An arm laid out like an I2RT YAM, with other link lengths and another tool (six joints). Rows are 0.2 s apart.
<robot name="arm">
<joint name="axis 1" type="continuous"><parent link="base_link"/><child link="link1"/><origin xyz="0 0 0.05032" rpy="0 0 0"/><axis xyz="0 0 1"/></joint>
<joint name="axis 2" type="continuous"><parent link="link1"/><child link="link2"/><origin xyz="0.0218 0.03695 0.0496" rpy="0 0 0"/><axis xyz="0 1 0"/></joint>
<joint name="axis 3" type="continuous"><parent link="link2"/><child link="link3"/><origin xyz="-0.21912 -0.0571 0" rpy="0 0 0"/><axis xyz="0 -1 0"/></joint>
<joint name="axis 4" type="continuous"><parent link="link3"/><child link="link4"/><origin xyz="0.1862 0.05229 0.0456" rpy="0 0 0"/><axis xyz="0 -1 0"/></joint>
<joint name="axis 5" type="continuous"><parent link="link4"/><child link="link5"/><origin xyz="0.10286 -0.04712 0.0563" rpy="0 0 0"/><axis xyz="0 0 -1"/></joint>
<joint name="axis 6" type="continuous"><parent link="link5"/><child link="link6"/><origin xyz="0.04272 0 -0.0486" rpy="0 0 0"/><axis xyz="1 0 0"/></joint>
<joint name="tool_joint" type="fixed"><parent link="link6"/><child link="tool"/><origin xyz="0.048 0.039 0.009" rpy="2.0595 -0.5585 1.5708"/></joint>
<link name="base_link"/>
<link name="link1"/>
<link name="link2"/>
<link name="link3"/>
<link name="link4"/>
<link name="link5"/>
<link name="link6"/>
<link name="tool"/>
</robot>
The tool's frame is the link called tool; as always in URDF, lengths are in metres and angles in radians. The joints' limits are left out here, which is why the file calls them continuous.
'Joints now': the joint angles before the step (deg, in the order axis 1, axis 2, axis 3, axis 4, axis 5, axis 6). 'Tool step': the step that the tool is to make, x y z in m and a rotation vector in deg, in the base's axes. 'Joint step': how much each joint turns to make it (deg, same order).
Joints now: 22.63, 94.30, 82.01, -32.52, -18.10, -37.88
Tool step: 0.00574, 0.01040, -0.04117, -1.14, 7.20, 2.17
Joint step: 0.71, 7.82, 0.26, 0.51, -2.29, 0.08
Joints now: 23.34, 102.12, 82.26, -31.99, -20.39, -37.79
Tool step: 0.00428, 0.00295, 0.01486, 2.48, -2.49, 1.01
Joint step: -0.18, -0.59, 1.50, 1.14, -1.76, -0.09
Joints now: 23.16, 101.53, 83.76, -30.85, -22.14, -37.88
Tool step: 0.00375, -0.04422, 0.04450, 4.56, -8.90, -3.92
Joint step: -7.53, -9.32, -3.51, 3.43, -3.52, -1.67
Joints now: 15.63, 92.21, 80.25, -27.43, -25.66, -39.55
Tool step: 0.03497, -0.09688, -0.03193, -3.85, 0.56, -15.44
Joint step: -16.00, 3.05, -3.60, 4.12, 2.01, -3.51
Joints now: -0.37, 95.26, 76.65, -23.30, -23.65, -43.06
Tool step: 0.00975, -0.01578, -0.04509, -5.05, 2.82, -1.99
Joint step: -1.52, 5.46, -3.34, 4.74, 3.88, -3.61
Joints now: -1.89, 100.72, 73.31, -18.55, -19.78, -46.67
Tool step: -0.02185, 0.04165, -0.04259, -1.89, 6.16, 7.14
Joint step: 7.20, 2.64, -5.80, 1.86, 1.32, -1.14
